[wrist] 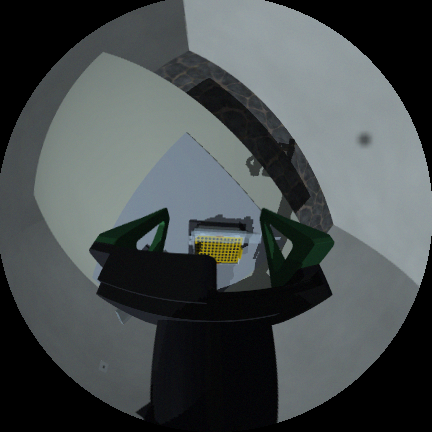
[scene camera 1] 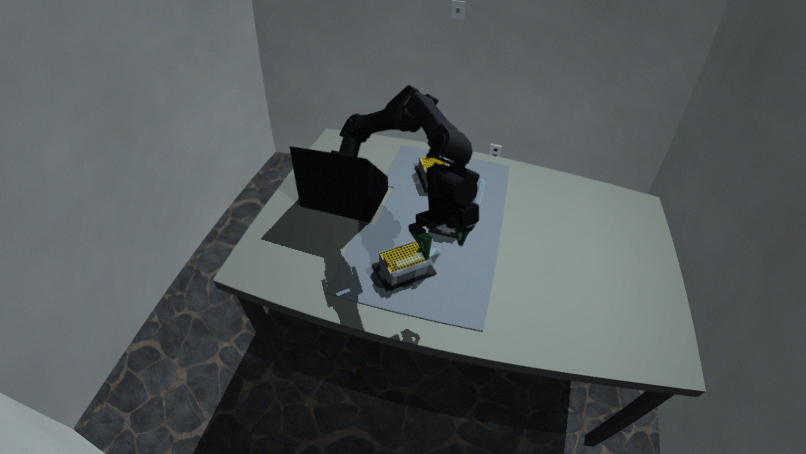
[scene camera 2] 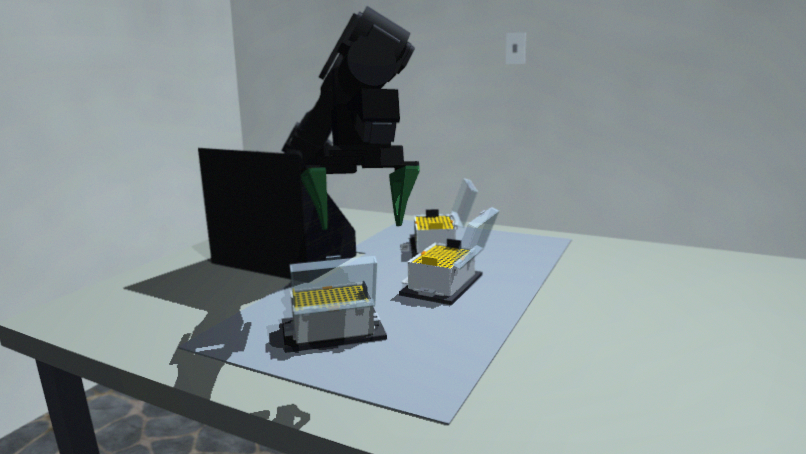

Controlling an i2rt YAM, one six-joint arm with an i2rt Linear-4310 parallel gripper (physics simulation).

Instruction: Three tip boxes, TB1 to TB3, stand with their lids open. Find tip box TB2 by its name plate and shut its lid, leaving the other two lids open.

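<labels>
My gripper is there in scene camera 1 (443, 252). It also shows in scene camera 2 and in the wrist view, and on my gripper (scene camera 2: 402, 181) and (wrist: 135, 235) are the same spot.
</labels>
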